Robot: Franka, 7 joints.
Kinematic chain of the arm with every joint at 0, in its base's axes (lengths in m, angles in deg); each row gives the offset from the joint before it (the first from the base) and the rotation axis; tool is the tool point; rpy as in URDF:
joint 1: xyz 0 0 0.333 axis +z
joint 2: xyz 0 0 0 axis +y
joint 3: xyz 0 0 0.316 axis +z
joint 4: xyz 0.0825 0 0 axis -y
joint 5: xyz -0.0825 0 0.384 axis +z
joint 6: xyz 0 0 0 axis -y
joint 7: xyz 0.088 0 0 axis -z
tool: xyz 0 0 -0.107 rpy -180 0 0
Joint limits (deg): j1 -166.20..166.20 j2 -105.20..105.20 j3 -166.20..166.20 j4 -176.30..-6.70 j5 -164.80..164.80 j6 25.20..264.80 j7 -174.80..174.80
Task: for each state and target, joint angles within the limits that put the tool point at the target. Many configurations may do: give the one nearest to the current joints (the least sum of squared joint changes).
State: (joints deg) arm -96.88 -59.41 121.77 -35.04 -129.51 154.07 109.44
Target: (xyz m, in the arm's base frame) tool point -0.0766 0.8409 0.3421
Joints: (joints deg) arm -71.26 -73.85 131.97 -30.37 -128.43 157.24 109.44
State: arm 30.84 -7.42 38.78 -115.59 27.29 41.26 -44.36
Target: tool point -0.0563 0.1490 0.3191
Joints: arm 42.56 -8.17 49.73 -162.32 23.29 33.15 -44.36
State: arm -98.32 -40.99 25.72 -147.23 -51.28 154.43 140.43
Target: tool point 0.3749 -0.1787 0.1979
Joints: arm -73.41 10.08 42.46 -150.55 -51.17 154.76 140.43
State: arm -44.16 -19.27 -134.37 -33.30 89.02 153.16 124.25
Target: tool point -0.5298 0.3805 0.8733
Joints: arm -51.93 -30.36 -139.32 -36.22 89.29 155.57 124.25
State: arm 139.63 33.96 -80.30 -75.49 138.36 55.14 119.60
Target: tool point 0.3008 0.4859 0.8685
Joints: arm 109.97 27.31 -89.94 -70.50 145.38 80.34 119.60
